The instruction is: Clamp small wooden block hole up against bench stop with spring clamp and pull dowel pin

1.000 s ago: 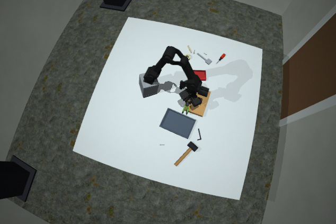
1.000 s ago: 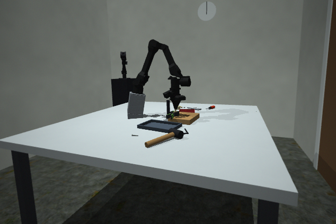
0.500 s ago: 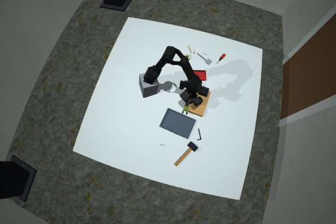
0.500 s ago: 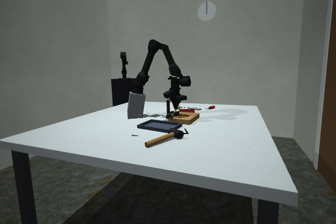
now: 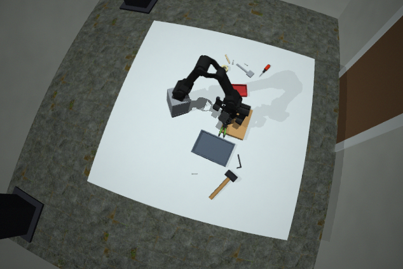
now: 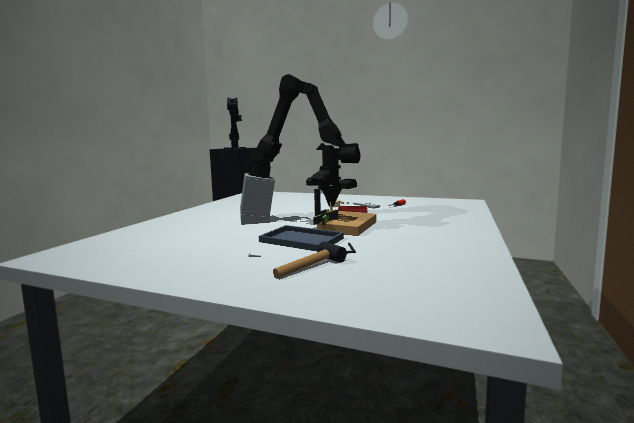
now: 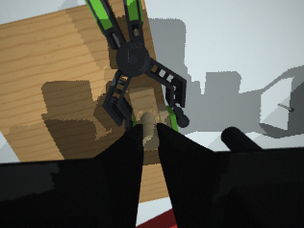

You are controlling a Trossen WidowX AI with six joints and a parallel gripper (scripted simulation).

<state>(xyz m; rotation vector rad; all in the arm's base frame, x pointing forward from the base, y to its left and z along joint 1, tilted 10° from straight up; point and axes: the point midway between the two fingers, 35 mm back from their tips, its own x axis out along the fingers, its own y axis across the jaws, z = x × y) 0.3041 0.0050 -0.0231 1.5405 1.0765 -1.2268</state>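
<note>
Right now the dowel pin is 4 cm below my hand. Also, from my hand: dark tray: 2 cm behind, 19 cm to the right, 10 cm below; then wooden board: 6 cm ahead, 1 cm to the left, 9 cm below; then small wooden block: 7 cm below.
</note>
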